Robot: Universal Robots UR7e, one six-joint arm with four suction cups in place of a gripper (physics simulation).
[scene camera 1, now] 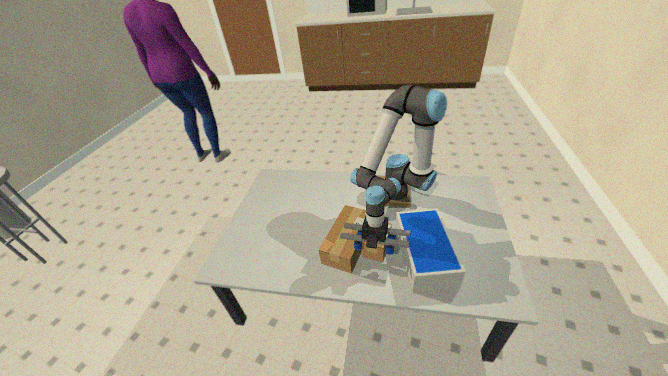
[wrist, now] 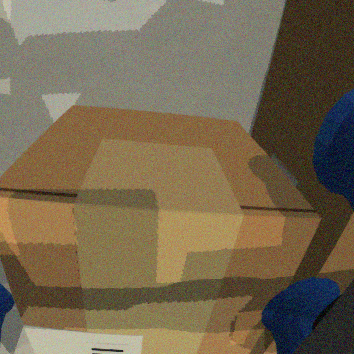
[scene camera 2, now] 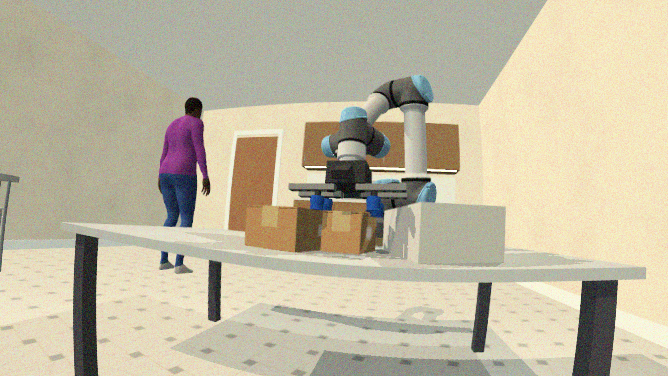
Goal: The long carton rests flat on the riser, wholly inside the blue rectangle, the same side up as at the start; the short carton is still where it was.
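Places are measured from the arm's base along level axes (x ahead, y left, z up), in metres.
Pixels of known places: end effector, tool point: (wrist: 125, 237) (scene camera 2: 347, 213); arm's base, origin of the base link: (scene camera 2: 381, 237).
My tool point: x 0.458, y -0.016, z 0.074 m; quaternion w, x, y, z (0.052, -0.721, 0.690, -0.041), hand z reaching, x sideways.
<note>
For each thing: its top centre in the pictures, then the offset to it from my tool point. Level surfaces: height alone.
- long carton, middle of its top: (scene camera 2: 303, 210) (scene camera 1: 347, 229) dy -0.144, dx -0.051, dz +0.004 m
- short carton, middle of its top: (wrist: 144, 350) (scene camera 2: 351, 212) (scene camera 1: 376, 232) dy -0.005, dx -0.063, dz +0.004 m
- white riser, middle of its top: (scene camera 2: 435, 209) (scene camera 1: 427, 238) dy +0.219, dx -0.065, dz +0.020 m
- blue rectangle, middle of its top: (scene camera 1: 427, 238) dy +0.219, dx -0.065, dz +0.020 m
- table, its level: dz -0.100 m
The long carton (scene camera 1: 338, 236) (scene camera 2: 279, 227) lies flat on the table, left of the short carton (scene camera 1: 373, 254) (scene camera 2: 347, 231) (wrist: 158, 211). The short carton stands between it and the white riser (scene camera 2: 448, 233), whose top bears the blue rectangle (scene camera 1: 432, 242). My gripper (scene camera 1: 373, 240) (scene camera 2: 347, 203) is down on the two cartons. Its cross bars span both, and its blue cups touch their tops. In the wrist view the right-hand cups (wrist: 333, 151) sit over the shaded long carton (wrist: 302, 70). The suction holds the long carton near its inner edge. Nothing lies on the blue rectangle.
The table (scene camera 1: 261, 233) (scene camera 2: 139, 231) carries the arm's wooden base (scene camera 1: 399, 201) behind the cartons. A person in a purple top (scene camera 1: 177, 60) (scene camera 2: 182, 159) stands on the floor, far left of the table. Cabinets (scene camera 1: 397, 46) line the back wall. A chair (scene camera 1: 18, 219) stands at the left.
</note>
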